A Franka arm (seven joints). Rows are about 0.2 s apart.
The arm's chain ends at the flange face. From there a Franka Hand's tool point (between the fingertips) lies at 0.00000 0.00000 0.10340 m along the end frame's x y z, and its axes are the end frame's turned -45 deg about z.
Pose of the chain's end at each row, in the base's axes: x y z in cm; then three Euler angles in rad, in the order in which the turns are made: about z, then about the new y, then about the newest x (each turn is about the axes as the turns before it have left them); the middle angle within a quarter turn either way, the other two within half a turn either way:
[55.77 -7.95 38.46 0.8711 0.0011 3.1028]
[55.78 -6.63 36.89 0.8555 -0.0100 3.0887]
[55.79 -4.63 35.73 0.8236 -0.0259 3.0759]
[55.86 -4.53 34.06 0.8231 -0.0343 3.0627]
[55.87 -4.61 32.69 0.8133 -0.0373 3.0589]
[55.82 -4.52 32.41 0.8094 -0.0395 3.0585]
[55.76 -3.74 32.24 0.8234 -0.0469 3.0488]
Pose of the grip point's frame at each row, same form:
[56.07 -8.22 28.13 1.6561 0.0282 3.1149]
[56.26 -6.91 26.56 1.6400 0.0303 3.0971]
[56.47 -4.90 25.42 1.6072 0.0281 3.0768]
[56.70 -4.82 23.76 1.6059 0.0315 3.0615]
[56.75 -4.92 22.39 1.5958 0.0320 3.0567]
[56.72 -4.82 22.11 1.5918 0.0307 3.0549]
[56.79 -4.04 21.96 1.6050 0.0323 3.0428]

